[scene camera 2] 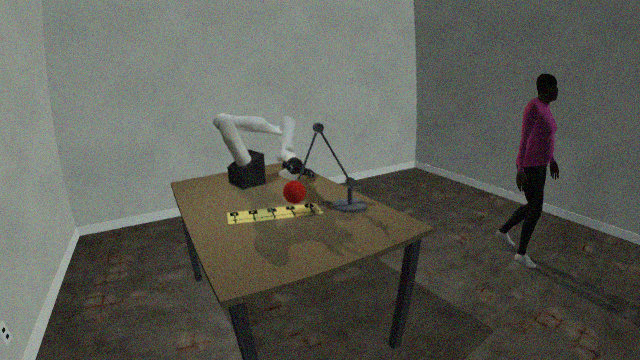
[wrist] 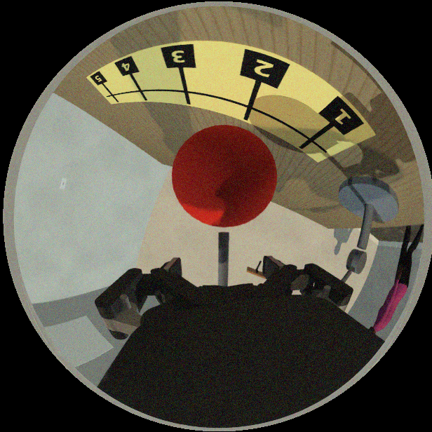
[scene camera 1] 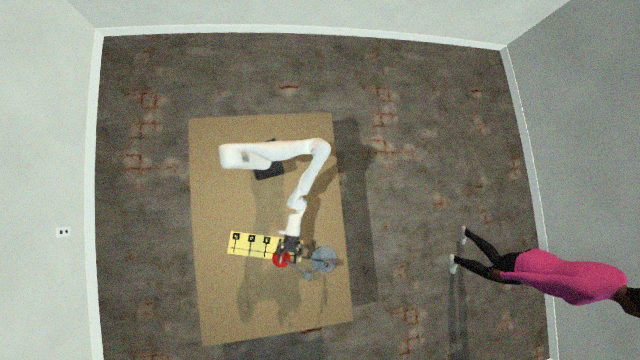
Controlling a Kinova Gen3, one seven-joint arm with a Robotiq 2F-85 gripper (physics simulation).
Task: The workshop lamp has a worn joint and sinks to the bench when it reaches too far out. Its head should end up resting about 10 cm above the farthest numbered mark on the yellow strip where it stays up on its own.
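Places are measured from the arm's base along level axes (x left, y down, z back), in centimetres.
Pixels of known places: gripper, between the fingertips: (scene camera 2: 301,173) (scene camera 1: 287,263); arm's base, origin of its link: (scene camera 2: 244,162) (scene camera 1: 264,161).
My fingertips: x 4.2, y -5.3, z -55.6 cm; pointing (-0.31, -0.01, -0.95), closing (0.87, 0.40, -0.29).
Ahead of a thing's pixels: the offset from my fingertips to its middle. "pt": to the spot under its first point. Level surfaces: height alone.
The lamp's red ball head (scene camera 1: 281,258) (scene camera 2: 294,192) (wrist: 224,176) hangs in the air above the table, about over mark 2 of the yellow strip {dx -11.2, dy +18.6, dz +7.2 cm} (scene camera 1: 258,246) (scene camera 2: 281,215) (wrist: 220,65). Marks 1 to 5 show in the wrist view; mark 5 is farthest from the lamp base {pt dx +21.1, dy +17.3, dz -4.8 cm} (scene camera 1: 322,256) (scene camera 2: 349,206) (wrist: 382,195). The thin rod {pt dx +3.0, dy -7.5, dz -1.2 cm} (scene camera 2: 309,155) (wrist: 223,257) rises from the head to the upper joint {pt dx +6.8, dy -19.1, dz -3.5 cm} (scene camera 2: 318,128). My gripper (scene camera 1: 290,251) (scene camera 2: 304,171) (wrist: 222,266) is open, its fingers apart on either side of the rod above the head. The gripper covers the strip's mark 1 end in scene camera 1.
The lamp's lower joint {pt dx +21.4, dy +6.0, dz -8.2 cm} (scene camera 2: 351,181) (wrist: 356,261) and lower arm stand at the mark 1 side. The robot's black base (scene camera 1: 269,171) (scene camera 2: 246,172) stands on the wooden table {dy +18.7 cm} (scene camera 1: 220,305) (scene camera 2: 235,275). A person in pink (scene camera 1: 565,275) (scene camera 2: 540,130) stands off the table.
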